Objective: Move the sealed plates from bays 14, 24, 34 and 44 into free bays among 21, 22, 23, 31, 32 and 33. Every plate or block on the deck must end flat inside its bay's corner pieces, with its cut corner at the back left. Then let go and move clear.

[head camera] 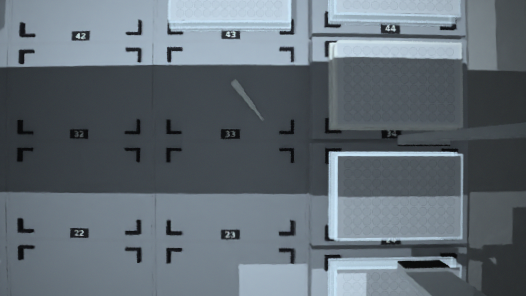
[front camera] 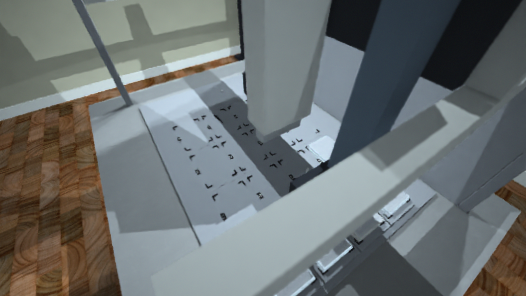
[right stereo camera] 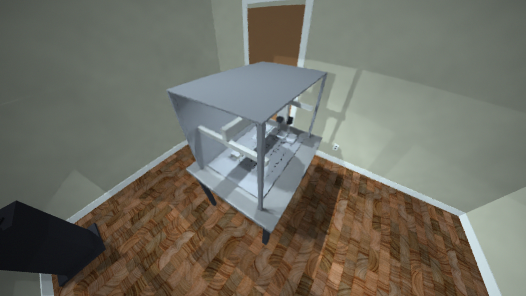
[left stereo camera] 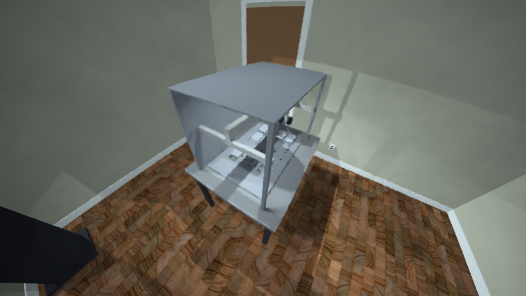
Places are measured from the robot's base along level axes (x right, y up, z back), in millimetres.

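Where they show: gripper, fingertip midpoint: point(head camera: 419, 203) point(right stereo camera: 282, 131) point(left stereo camera: 281, 132); robot's base, link origin: point(front camera: 174, 128) point(right stereo camera: 267, 176).
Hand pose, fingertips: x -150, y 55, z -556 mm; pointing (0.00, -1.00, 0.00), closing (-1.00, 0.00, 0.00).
Note:
Each offset is from my fingertips to the top centre of the thing. "spot": to the spot under its first point.
Four pale plates stand in the right column in the head camera view: the bay 44 plate @(spot: dx -180, dy -26, dz +6 mm) point(head camera: 392, 7), the bay 34 plate @(dx -107, dy -26, dz +0 mm) point(head camera: 395, 92) mostly in shadow, the bay 24 plate @(dx +0, dy -26, dz +0 mm) point(head camera: 395, 215) half shaded, and the bay 14 plate @(spot: dx +81, dy -26, dz +46 mm) point(head camera: 350, 282), cut by the lower edge. Two also show in the front view, the 44 plate point(front camera: 398, 204) and the 24 plate point(front camera: 334, 256). My gripper point(head camera: 424, 202) is open. Its jaws stand apart beyond the front and back edges of the bay 24 plate, with no plate between them. The beam hides them in the front view. Cut corners are not clear.
Another plate @(dx -214, dy -41, dz +164 mm) point(head camera: 230, 12) point(front camera: 321, 147) stands in bay 43. A slim pale pointed thing @(dx -95, dy -47, dz +144 mm) point(head camera: 247, 100) shows in bay 33. Bays 22, 23 and 32 show no plate. A beam point(front camera: 350, 200) crosses the front view.

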